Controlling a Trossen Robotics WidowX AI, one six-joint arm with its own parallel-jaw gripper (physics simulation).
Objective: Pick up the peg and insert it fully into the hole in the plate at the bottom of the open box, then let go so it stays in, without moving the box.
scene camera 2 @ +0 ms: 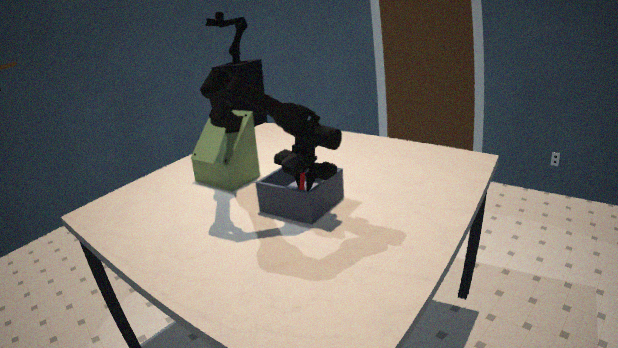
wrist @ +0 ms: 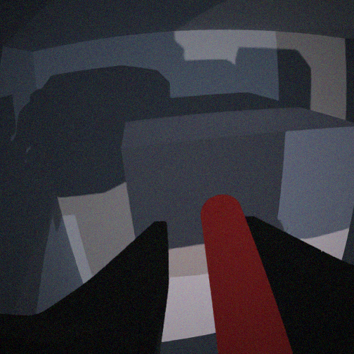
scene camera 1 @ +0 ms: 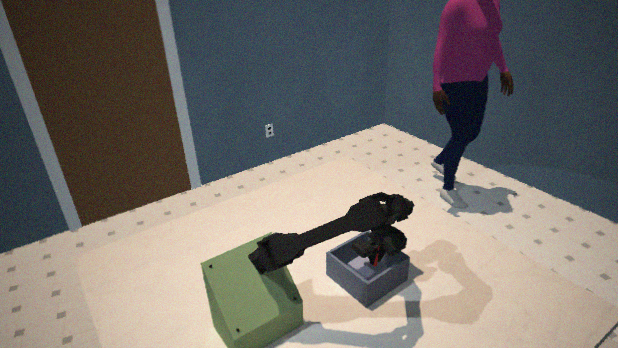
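Seen in the pictures: gripper, fingertip midpoint: (scene camera 2: pixel 304 189) (scene camera 1: pixel 374 262); arm's base at its link origin: (scene camera 2: pixel 234 124) (scene camera 1: pixel 262 258).
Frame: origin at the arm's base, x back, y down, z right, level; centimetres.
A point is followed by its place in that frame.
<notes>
The open grey-blue box (scene camera 1: pixel 347 280) {x -22.7, y 15.7, z 11.8 cm} (scene camera 2: pixel 285 202) {x -32.4, y 15.4, z 21.4 cm} stands on the table. Part of the pale plate at its bottom shows in scene camera 1 (scene camera 1: pixel 360 264) {x -30.5, y 15.0, z 10.4 cm} and between the fingers in the wrist view (wrist: pixel 187 305). My gripper (scene camera 1: pixel 374 260) {x -34.3, y 14.8, z 13.4 cm} (scene camera 2: pixel 305 187) {x -34.3, y 14.8, z 13.4 cm} (wrist: pixel 204 231) points down into the box and is shut on the red peg (scene camera 1: pixel 376 256) {x -33.8, y 11.3, z 14.2 cm} (scene camera 2: pixel 302 181) {x -34.4, y 11.7, z 14.3 cm} (wrist: pixel 237 285). In the wrist view the peg leans along the right finger, with a gap to the left finger, and its rounded end reaches past the fingertips. The hole does not show clearly.
The box walls stand close around the gripper. A green sloped block (scene camera 1: pixel 245 295) {x 9.3, y 4.9, z 3.6 cm} (scene camera 2: pixel 227 167) {x -3.6, y 11.8, z 11.2 cm} stands on the table (scene camera 2: pixel 310 310) {x -57.1, y 20.8, z 55.2 cm} beside the box, below the arm. A person in a pink top (scene camera 1: pixel 467 45) is on the floor beyond the table.
</notes>
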